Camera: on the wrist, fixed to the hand. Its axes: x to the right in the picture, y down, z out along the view.
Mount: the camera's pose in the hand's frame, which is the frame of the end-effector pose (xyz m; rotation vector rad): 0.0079 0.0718 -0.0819 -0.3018 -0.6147 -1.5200
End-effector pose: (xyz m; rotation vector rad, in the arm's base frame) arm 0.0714 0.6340 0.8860 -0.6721 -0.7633 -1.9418
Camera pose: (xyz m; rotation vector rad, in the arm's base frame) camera 0.1198 0.5412 0.8548 0.6505 1.0681 2.0903
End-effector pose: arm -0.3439 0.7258 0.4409 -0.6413 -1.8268 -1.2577
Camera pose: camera -0.2656 0.6765 0.4990 -0.3391 1.8661 1.6906
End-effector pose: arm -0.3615 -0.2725 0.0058 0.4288 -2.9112 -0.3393
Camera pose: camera -0.3707 -0.2241 0.1033 -1.9308 1.5400 0.8316
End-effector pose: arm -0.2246 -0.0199 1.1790 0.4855 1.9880 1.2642
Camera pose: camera -0.2950 -0.0335 1.2614 -0.6592 1.0296 0.2966
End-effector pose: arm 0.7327 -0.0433 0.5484 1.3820 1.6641 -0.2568
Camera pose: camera 0.7531 0.0410 0.6147 -0.4100 1.7458 -1.0773
